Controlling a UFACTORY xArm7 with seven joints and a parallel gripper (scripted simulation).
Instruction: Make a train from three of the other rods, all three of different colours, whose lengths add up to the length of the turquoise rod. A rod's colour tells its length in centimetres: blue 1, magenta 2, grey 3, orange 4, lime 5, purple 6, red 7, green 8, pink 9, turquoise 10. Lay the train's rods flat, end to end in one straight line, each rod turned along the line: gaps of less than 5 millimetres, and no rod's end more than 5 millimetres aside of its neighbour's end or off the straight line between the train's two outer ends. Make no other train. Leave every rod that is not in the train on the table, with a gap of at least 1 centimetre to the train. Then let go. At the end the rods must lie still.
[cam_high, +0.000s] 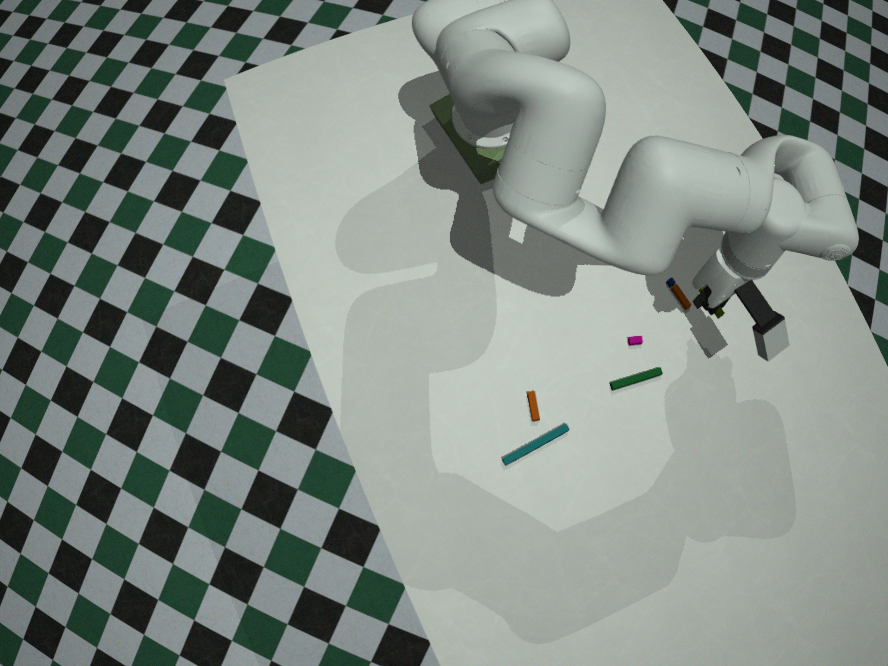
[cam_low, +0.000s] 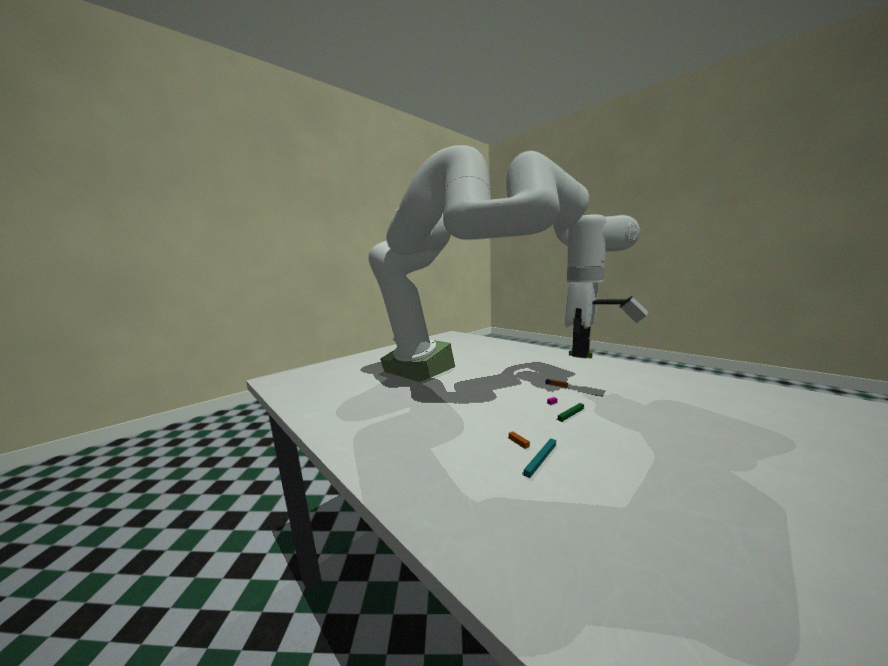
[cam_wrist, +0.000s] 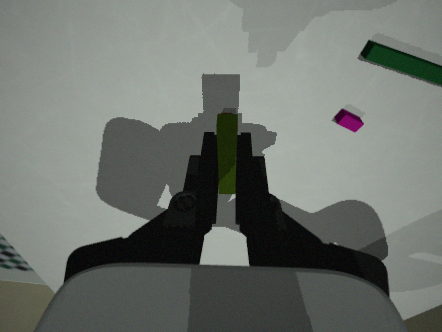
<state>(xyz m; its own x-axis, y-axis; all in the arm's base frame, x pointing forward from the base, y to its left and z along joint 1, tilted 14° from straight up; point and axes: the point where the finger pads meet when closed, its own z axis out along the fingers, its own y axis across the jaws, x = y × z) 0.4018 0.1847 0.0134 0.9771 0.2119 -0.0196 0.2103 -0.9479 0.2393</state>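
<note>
The blue rod lies 100 mm below my hand, 70 mm behind it and 10 mm to the right of it. From my hand the other things lie so: magenta rod (110 mm to the right, 100 mm below, 10 mm behind); green rod (130 mm to the right, 100 mm below, 50 mm ahead); lime rod (20 mm below).
</note>
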